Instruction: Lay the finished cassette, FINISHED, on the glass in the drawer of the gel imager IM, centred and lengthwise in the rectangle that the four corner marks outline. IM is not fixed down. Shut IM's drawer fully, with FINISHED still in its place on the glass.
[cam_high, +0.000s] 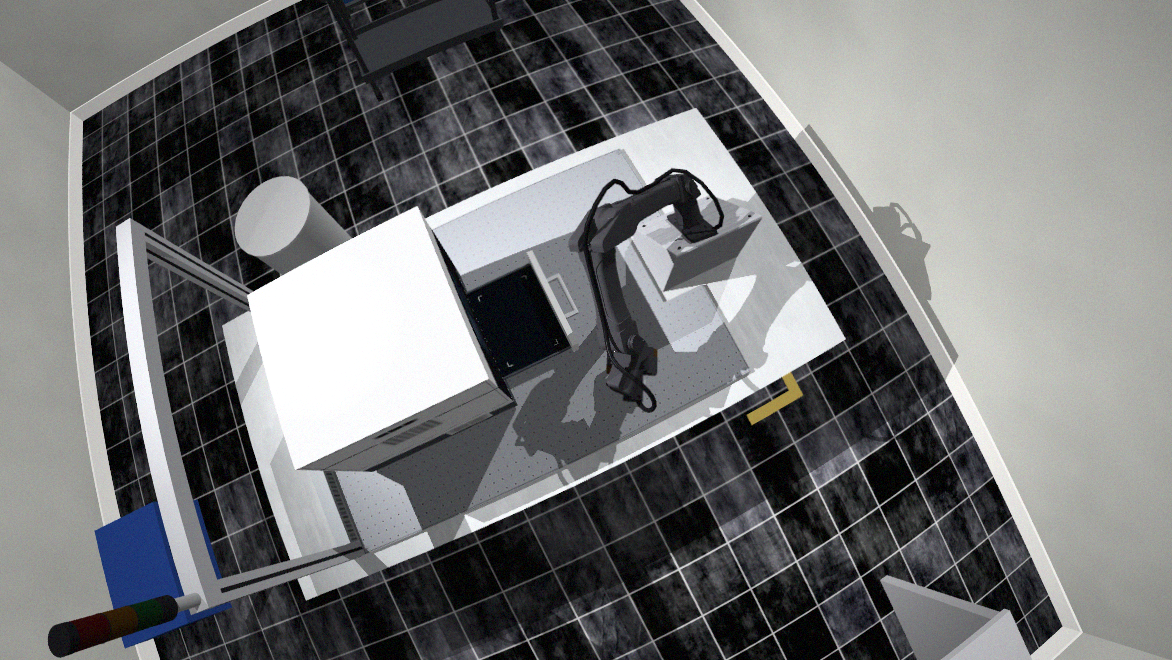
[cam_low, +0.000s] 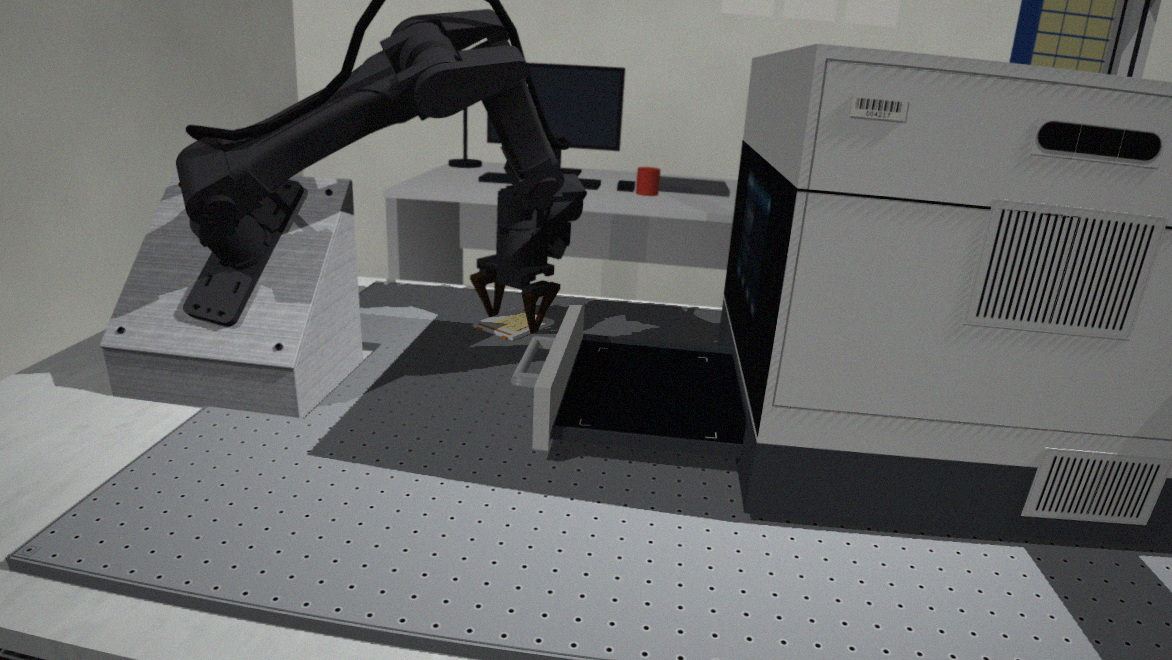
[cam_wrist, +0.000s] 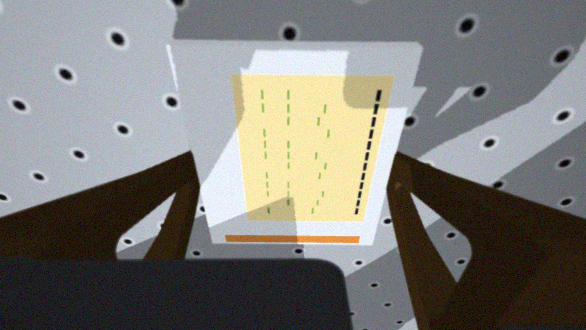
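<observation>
The drawer is 24 cm ahead of my hand, 21 cm to the right of it and 3 cm above it. Also, from my hand: finished cassette: right at my hand; then frame rail: 90 cm ahead, 14 cm to the right, 58 cm above.
</observation>
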